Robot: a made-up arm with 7 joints.
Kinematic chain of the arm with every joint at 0, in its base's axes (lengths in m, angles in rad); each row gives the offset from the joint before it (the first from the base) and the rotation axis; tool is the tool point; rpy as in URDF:
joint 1: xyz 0 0 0 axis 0.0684 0.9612 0.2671
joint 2: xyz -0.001 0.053 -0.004 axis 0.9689 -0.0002 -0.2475
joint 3: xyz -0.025 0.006 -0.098 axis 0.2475 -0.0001 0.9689
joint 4: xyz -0.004 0 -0.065 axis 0.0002 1 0
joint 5: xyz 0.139 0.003 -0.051 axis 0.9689 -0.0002 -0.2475
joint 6: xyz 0.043 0 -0.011 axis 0.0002 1 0
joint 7: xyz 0.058 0 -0.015 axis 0.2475 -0.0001 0.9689
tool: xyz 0 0 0 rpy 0 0.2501 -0.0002
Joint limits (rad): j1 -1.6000..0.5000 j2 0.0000..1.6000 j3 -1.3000..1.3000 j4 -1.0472..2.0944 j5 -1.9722..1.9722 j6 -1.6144..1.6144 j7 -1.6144..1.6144
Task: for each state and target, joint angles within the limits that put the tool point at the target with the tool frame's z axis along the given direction. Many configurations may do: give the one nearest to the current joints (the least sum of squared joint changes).
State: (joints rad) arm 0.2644 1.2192 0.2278 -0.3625 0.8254 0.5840 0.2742
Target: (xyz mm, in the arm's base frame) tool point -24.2 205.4 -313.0 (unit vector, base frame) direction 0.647 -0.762 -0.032
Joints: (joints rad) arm 0.5000 0.9608 -0.5321 0.2130 -0.0612 0.2270 0.2742
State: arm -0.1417 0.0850 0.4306 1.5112 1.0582 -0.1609 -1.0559
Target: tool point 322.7 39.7 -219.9 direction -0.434 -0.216 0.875
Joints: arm -0.8150 0.0000 0.4138 1.0128 0.5398 -0.9390 -1.0559
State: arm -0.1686 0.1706 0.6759 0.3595 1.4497 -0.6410 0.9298
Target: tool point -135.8 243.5 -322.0 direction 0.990 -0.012 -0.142
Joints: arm 0.2717 0.0040 1.2802 0.7266 1.1642 -0.0998 0.9298
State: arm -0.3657 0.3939 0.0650 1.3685 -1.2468 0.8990 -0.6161
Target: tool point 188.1 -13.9 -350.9 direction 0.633 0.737 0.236
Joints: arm -0.3248 0.0000 -0.3036 0.8047 -1.1889 0.0708 -0.6161
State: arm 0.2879 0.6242 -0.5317 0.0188 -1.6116 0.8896 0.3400
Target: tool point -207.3 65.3 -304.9 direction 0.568 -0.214 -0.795
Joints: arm 0.5000 0.6285 -1.1388 0.4621 -1.0915 0.7209 0.3400
